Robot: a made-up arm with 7 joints.
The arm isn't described. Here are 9 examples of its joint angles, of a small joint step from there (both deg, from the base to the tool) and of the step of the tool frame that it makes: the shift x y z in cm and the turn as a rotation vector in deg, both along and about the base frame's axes.
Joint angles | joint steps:
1: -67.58 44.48 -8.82 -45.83 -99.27 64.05 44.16 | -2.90 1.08 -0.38 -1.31 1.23 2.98 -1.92
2: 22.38 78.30 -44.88 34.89 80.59 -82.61 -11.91 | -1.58 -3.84 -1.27 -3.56 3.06 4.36 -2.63
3: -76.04 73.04 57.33 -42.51 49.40 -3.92 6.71 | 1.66 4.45 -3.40 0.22 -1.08 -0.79 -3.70
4: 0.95 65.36 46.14 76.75 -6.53 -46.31 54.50 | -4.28 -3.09 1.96 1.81 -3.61 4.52 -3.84
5: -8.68 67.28 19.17 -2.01 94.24 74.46 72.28 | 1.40 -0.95 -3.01 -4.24 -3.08 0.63 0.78
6: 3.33 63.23 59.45 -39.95 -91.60 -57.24 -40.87 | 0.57 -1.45 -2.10 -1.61 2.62 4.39 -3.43
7: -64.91 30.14 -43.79 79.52 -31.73 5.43 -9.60 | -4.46 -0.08 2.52 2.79 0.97 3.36 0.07
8: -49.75 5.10 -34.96 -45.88 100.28 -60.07 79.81 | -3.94 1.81 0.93 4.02 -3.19 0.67 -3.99
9: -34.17 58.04 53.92 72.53 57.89 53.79 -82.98 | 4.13 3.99 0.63 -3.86 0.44 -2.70 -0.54
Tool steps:
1: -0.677 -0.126 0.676 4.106 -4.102 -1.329
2: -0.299 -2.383 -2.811 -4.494 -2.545 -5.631
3: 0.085 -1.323 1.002 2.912 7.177 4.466
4: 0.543 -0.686 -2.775 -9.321 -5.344 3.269
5: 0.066 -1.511 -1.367 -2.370 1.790 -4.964
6: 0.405 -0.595 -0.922 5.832 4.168 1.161
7: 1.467 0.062 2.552 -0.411 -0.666 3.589
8: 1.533 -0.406 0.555 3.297 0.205 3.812
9: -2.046 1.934 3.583 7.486 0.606 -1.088
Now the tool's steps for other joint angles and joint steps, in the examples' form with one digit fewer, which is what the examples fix.
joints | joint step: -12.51 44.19 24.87 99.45 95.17 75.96 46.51 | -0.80 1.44 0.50 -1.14 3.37 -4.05 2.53
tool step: 1.13 1.02 0.61 -2.65 0.24 -5.74
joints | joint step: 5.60 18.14 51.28 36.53 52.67 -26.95 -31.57 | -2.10 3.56 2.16 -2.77 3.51 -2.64 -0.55
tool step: 2.27 2.28 2.76 6.42 -2.16 -5.15
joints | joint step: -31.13 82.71 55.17 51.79 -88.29 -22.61 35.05 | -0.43 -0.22 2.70 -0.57 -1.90 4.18 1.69
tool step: -0.33 0.08 0.17 -3.13 -2.45 -4.15
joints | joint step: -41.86 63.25 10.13 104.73 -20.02 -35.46 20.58 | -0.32 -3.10 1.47 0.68 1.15 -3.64 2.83
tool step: 0.84 -1.44 -2.02 0.44 -2.07 -0.43
